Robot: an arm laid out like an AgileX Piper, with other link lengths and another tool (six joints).
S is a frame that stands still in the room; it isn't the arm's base.
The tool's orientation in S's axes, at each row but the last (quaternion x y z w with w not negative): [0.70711, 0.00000, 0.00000, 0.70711]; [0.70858, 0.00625, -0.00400, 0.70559]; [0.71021, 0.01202, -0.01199, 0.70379]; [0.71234, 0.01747, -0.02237, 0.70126]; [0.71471, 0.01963, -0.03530, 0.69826]
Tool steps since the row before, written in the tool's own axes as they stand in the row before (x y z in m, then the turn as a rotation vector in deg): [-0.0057, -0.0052, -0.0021, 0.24, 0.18, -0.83]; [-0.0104, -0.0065, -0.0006, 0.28, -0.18, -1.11]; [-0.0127, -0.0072, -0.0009, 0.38, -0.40, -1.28]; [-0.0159, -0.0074, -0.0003, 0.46, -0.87, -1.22]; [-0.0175, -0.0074, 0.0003, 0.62, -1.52, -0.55]
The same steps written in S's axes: [-0.0057, 0.0021, -0.0052, 0.24, 0.83, 0.18]; [-0.0105, 0.0006, -0.0063, 0.27, 1.11, -0.18]; [-0.0129, 0.0010, -0.0068, 0.37, 1.28, -0.40]; [-0.0163, 0.0005, -0.0065, 0.42, 1.23, -0.88]; [-0.0180, 0.0003, -0.0060, 0.51, 0.57, -1.55]
